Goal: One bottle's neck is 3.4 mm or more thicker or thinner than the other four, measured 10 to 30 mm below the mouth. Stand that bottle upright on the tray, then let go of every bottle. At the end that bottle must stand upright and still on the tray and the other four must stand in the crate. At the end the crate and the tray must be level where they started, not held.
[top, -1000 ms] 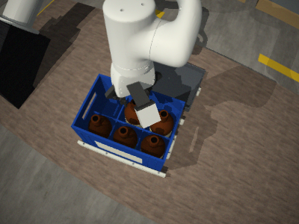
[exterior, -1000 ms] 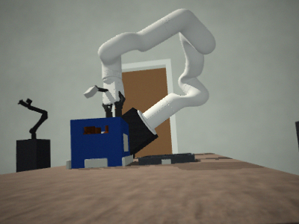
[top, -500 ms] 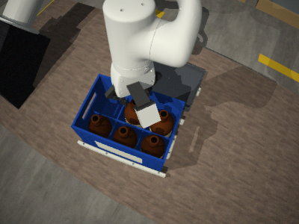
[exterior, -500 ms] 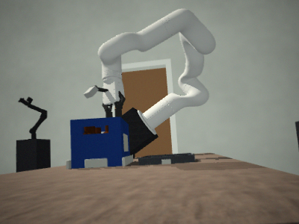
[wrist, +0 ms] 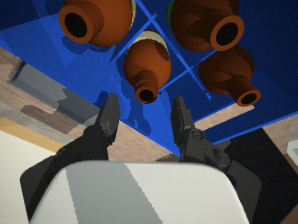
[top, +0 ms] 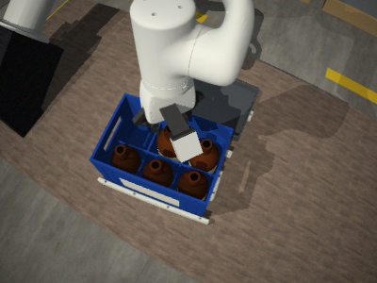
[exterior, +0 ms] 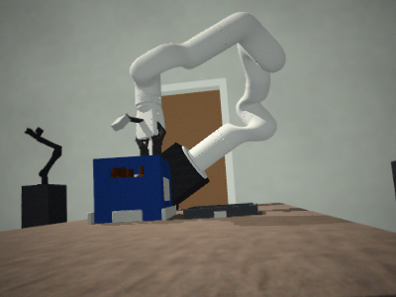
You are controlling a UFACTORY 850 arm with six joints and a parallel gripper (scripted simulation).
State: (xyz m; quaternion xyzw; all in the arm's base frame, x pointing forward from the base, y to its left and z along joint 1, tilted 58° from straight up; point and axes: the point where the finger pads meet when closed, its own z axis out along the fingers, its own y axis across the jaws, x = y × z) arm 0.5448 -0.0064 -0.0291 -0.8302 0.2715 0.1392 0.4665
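My hand is 11 cm above the blue crate, 5 cm to the left of it and 1 cm short of it. From my hand the other things lie so: dark grey tray: 21 cm to the left, 18 cm below, 1 cm ahead.
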